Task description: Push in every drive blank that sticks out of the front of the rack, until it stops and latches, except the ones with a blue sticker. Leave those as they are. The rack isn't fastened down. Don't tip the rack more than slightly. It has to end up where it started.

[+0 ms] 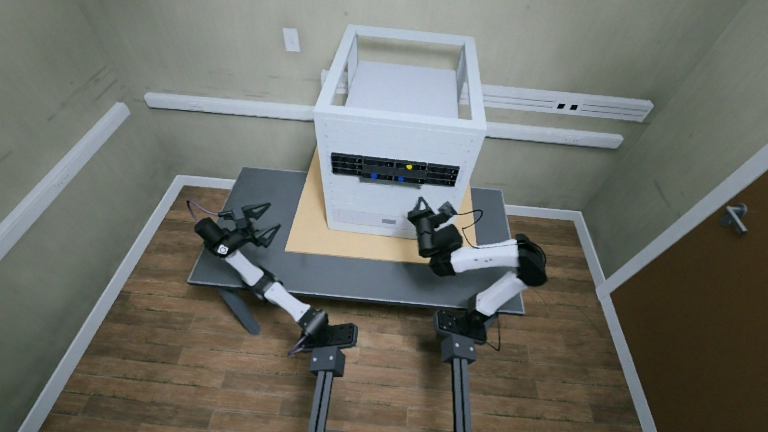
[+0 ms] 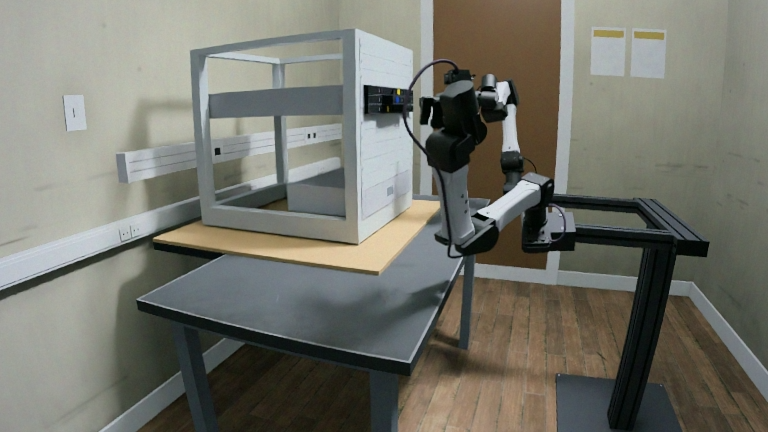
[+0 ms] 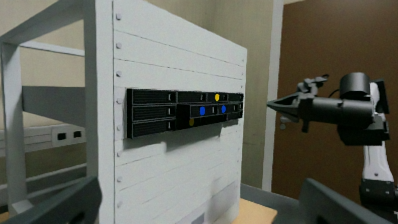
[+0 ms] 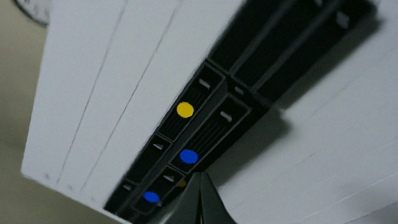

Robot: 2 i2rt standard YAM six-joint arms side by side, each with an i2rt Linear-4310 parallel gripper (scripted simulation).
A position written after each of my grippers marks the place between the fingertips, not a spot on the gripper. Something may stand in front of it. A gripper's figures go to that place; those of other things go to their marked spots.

Scene:
My left gripper (image 1: 275,213): 110 cm from the lens. My right gripper (image 1: 421,197): 110 cm from the lens. A white rack (image 1: 380,207): 137 cm from the lens. A tan board (image 1: 309,234): 156 cm from the lens. The marked spots on the tan board and the white rack are 37 cm apart.

